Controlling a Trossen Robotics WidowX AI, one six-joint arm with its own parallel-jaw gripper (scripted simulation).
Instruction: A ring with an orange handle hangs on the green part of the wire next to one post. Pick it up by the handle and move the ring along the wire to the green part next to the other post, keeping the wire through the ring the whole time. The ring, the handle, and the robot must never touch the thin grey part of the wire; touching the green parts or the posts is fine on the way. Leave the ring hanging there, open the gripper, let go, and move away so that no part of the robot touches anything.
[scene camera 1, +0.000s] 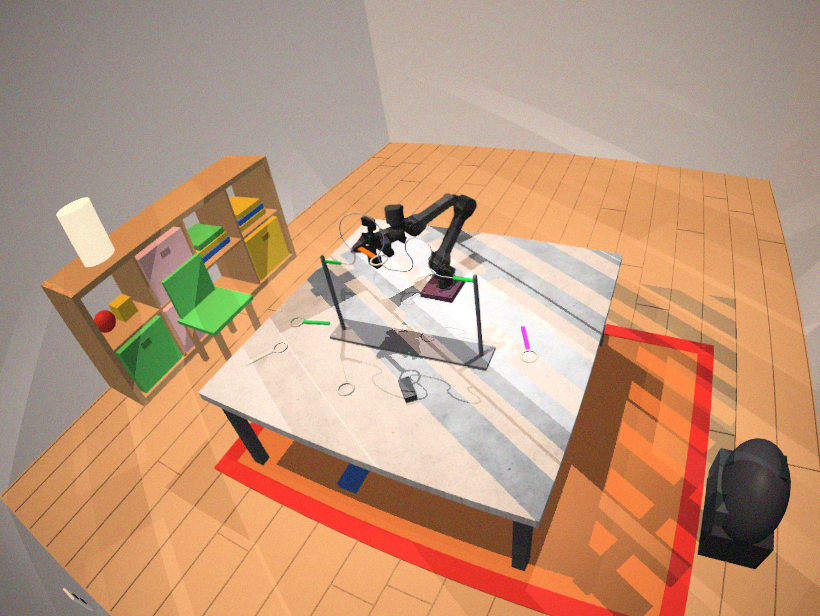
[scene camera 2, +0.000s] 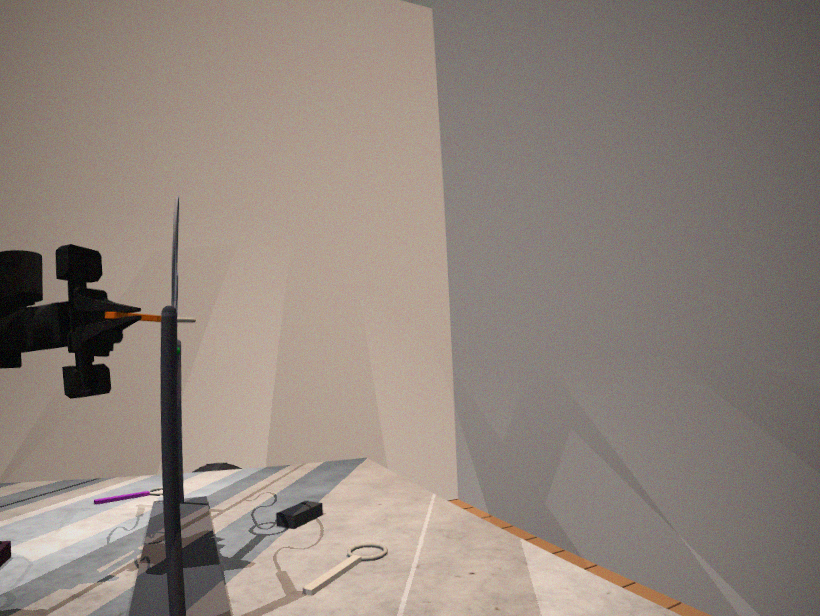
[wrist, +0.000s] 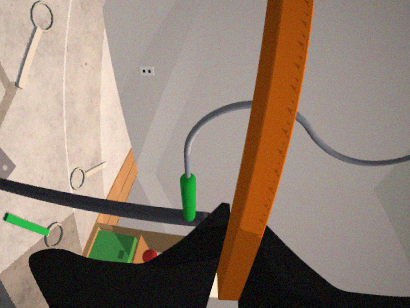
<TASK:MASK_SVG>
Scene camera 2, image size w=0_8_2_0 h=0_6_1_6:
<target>gripper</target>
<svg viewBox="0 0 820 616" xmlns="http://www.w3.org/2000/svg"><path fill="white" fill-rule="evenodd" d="M68 244L60 246L56 250L56 278L68 281L68 301L26 307L25 312L21 316L19 328L25 344L34 350L49 350L68 346L68 352L75 353L76 366L62 367L64 394L72 399L93 395L98 396L110 392L110 369L105 364L92 364L94 356L109 356L109 352L114 351L113 344L118 344L122 341L122 330L142 319L142 316L122 316L115 319L105 318L105 312L136 313L141 312L141 308L109 301L107 299L107 292L104 290L87 289L87 282L97 282L103 275L101 254L86 247Z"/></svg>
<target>black block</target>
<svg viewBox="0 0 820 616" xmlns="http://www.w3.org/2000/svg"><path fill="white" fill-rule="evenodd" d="M322 503L303 501L286 510L277 512L277 526L296 529L323 515Z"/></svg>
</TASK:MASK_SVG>
